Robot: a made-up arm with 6 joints.
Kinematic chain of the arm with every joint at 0, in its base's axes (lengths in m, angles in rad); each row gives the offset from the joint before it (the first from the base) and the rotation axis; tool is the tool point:
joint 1: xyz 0 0 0.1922 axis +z
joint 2: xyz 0 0 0 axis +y
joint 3: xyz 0 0 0.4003 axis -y
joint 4: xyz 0 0 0 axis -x
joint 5: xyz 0.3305 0 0 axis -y
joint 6: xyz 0 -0.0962 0 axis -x
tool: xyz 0 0 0
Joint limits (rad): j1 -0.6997..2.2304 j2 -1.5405..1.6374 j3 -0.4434..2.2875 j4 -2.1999..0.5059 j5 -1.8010..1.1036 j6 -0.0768..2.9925
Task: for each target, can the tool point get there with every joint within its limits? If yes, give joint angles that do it. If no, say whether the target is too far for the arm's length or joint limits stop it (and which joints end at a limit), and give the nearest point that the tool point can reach.
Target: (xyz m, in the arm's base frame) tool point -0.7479 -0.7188 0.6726
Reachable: no: too far | nearest point -0.4871 -0.4681 0.5051 | short by 0.399 m
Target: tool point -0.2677 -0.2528 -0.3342
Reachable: no: joint limits stop it (at a limit: joint 2, joint 3, joint 4) | nearest point -0.4594 -0.4338 -0.0412 | short by 0.394 m
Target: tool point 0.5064 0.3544 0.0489
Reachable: yes | joints 0.7458 1.3108 0.6262 -0.5236 -0.7826 2.6435
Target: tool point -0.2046 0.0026 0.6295
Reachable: yes | joints -0.4208 -1.1708 -0.0164 -0.5668 -0.8524 1.0600
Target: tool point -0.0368 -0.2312 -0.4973
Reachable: no: joint limits stop it (at a limit: joint 1, joint 2) | nearest point 0.1477 -0.2452 -0.1401 | short by 0.402 m
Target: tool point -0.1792 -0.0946 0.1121
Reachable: no: joint limits stop it (at a limit: joint 1, joint 2, joint 3) | nearest point -0.1463 0.1001 -0.0841 | short by 0.278 m
